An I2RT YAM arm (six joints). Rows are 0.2 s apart.
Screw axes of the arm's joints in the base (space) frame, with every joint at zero. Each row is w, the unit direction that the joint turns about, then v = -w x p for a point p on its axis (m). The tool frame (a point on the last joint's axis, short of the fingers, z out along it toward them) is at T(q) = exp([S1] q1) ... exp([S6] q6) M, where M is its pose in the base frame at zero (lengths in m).
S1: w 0 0 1 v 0 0 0
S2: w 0 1 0 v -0.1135 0 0.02
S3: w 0 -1 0 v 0.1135 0 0.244
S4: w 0 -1 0 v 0.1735 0 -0.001
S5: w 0 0 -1 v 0 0.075 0
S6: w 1 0 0 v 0 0.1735 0
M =
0 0 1 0.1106
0 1 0 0
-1 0 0 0.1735
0 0 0 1
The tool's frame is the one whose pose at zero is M.
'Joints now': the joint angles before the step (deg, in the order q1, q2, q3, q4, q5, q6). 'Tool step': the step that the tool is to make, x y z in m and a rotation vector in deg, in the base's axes. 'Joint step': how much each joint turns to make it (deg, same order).
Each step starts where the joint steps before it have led.
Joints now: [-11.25, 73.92, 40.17, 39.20, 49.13, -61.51]
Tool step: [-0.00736, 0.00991, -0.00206, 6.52, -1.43, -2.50]
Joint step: [2.14, -2.99, 0.74, -11.74, 4.83, 10.54]
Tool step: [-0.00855, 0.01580, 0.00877, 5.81, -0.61, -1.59]
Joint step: [3.48, -3.45, 3.54, -16.75, 4.28, 11.57]
